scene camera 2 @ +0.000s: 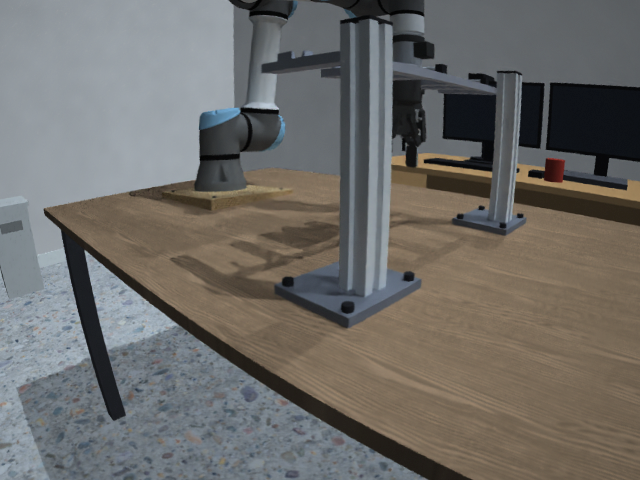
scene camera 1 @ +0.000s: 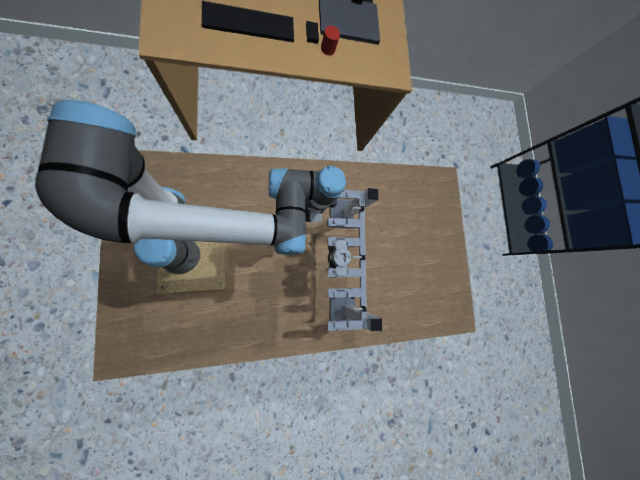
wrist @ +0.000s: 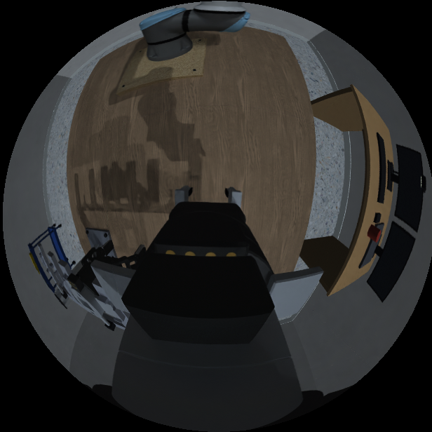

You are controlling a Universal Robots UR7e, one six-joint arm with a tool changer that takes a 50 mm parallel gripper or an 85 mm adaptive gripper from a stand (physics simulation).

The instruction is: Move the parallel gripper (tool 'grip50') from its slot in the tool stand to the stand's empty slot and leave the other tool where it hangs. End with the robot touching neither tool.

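Frame: origin at the arm's base, x right, y ahead, z up, level; metres.
Seen in the pictures: arm's base at its link origin: [scene camera 2: 220, 188] [scene camera 1: 180, 255].
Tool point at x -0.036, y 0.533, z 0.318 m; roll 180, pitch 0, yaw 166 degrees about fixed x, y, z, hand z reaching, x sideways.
Observation:
Pixels of each thing's top centre, then the offset from my tool point to it. "spot": a spot on its surface instead. Level surfaces: height alone.
- top slot at a spot on its surface: [scene camera 1: 345, 222] spot: dy +0.101, dx +0.079, dz -0.046 m
- tool at its top centre: [scene camera 2: 396, 65] [scene camera 1: 341, 257] dy +0.048, dx +0.197, dz -0.029 m
- bottom slot at a spot on its surface: [scene camera 1: 343, 293] spot: dy +0.029, dx +0.322, dz -0.047 m
- far post at a spot on its surface: [scene camera 2: 505, 149] spot: dy +0.219, dx +0.014, dz -0.169 m
- table at its surface level: dz -0.329 m
The parallel gripper [wrist: 208, 193] is mounted on the arm. In the wrist view its two pale fingers stand apart, open, with brown table between them. In scene camera 1 the arm's wrist hides most of it; it is at the robot side of the stand [scene camera 1: 362, 279], by the mouth of the top slot [scene camera 1: 345, 222]. Whether it touches the fork cannot be told. The other tool [scene camera 1: 339, 256] [scene camera 2: 412, 156] hangs in the middle slot. The bottom slot [scene camera 1: 343, 293] holds no tool; a post's grey base plate shows through it. The top slot also shows a base plate.
The stand's near post [scene camera 2: 366, 155] and far post [scene camera 2: 505, 149] rise from the table [scene camera 1: 413, 258]. The robot's base board [scene camera 1: 219, 281] is at the left. A desk [scene camera 1: 232, 54] with a red cup [scene camera 1: 329, 41] stands behind. A rack of blue bins [scene camera 1: 589, 186] is at the right.

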